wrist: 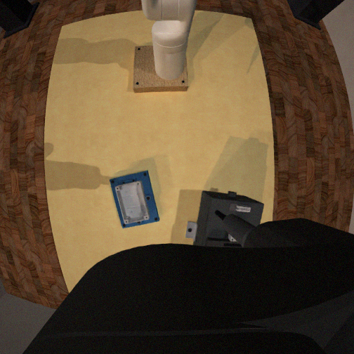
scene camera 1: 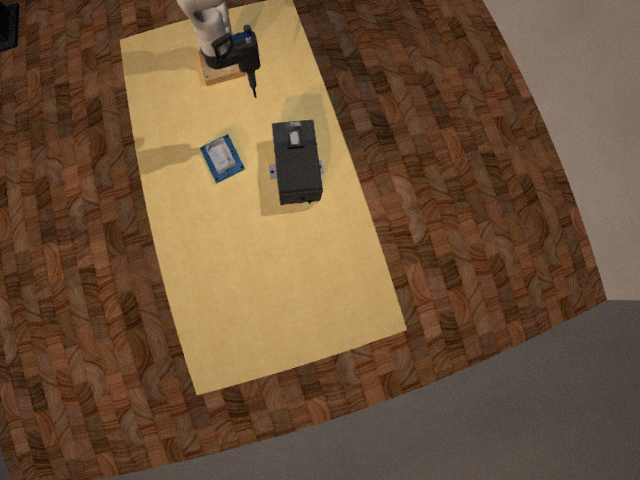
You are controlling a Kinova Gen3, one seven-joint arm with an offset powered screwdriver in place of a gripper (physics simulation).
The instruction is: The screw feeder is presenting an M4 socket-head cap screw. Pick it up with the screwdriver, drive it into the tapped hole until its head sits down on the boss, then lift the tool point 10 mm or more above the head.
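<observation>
My screwdriver [scene camera 1: 254, 96] [wrist: 218, 213] points downward with a dark, slim bit. It hangs in the air, and no screw shows on its tip. The black screw feeder [scene camera 1: 299, 167] [wrist: 212, 202] stands on the yellow mat, apart from the tip in the scene view. In the wrist view the bit overlaps the feeder's top and my tool body hides its lower part. The presented screw is too small to make out. A pale grey open housing [scene camera 1: 220, 155] [wrist: 132, 201] with corner bosses sits on a blue plate [scene camera 1: 237, 165] [wrist: 150, 206]. I cannot tell which boss has the tapped hole.
The arm's wooden base block [scene camera 1: 223, 79] [wrist: 145, 70] stands at the back of the yellow mat [scene camera 1: 273, 279] [wrist: 90, 125]. A metal tab [scene camera 1: 272, 171] [wrist: 191, 230] sticks out from the feeder's side towards the blue plate. Dark wood surrounds the mat.
</observation>
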